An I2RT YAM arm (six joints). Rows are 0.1 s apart.
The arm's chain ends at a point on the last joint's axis. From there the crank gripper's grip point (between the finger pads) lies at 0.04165 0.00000 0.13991 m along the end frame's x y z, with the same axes.
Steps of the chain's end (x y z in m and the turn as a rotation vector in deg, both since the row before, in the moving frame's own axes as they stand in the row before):
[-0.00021, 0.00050, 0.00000, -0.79, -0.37, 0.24]
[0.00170, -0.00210, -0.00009, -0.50, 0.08, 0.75]
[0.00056, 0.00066, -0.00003, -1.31, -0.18, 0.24]
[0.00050, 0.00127, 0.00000, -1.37, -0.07, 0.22]
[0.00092, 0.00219, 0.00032, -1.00, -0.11, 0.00]
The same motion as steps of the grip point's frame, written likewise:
[-0.00112, 0.00260, 0.00025, -0.79, -0.37, 0.24]
[0.00188, -0.00033, -0.00016, -0.50, 0.08, 0.75]
[0.00011, 0.00403, 0.00006, -1.31, -0.18, 0.24]
[0.00032, 0.00478, 0.00001, -1.37, -0.07, 0.22]
[0.00065, 0.00463, 0.00038, -1.00, -0.11, 0.00]

